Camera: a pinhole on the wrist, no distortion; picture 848 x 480 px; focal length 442.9 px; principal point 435.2 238.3 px. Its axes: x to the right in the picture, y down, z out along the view. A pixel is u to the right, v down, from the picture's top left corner.
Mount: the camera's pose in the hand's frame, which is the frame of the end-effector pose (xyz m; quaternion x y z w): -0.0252 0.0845 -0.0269 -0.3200 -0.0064 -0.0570 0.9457
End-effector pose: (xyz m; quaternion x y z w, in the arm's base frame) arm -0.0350 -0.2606 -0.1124 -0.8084 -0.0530 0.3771 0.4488
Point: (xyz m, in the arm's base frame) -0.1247 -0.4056 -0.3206
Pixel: outside the picture
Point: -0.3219 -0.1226 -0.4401
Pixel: 505.6 115.2
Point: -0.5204 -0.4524 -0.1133
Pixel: outside the picture
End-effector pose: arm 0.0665 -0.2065 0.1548 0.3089 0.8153 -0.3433 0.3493
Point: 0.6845 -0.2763 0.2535
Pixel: outside the picture
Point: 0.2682 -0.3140 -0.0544
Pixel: 518.4 61.7
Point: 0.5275 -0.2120 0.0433
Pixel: 238.9 310.4
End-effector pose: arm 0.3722 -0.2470 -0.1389 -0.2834 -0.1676 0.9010 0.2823
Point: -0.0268 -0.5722 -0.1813
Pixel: 529.3 361.8
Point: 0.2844 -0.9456 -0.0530
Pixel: 49.2 402.0
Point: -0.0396 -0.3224 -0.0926
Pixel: 752.2 145.3
